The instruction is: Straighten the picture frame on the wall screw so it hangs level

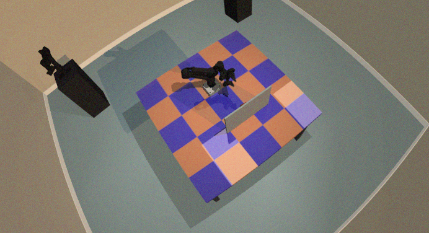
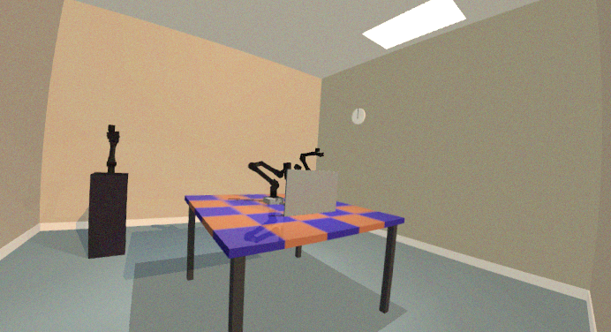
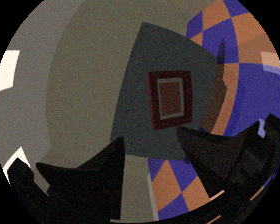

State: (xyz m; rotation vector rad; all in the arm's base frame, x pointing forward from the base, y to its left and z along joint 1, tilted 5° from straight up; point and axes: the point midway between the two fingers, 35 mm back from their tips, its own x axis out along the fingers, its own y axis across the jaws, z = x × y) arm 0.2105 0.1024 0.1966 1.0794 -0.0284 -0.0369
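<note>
The picture frame is 200 mm ahead of my gripper tip, 40 mm to the right of it and 90 mm below it. From my gripper tip the other things lie so: grey wall panel: 210 mm ahead, 40 mm to the right, 100 mm below.
</note>
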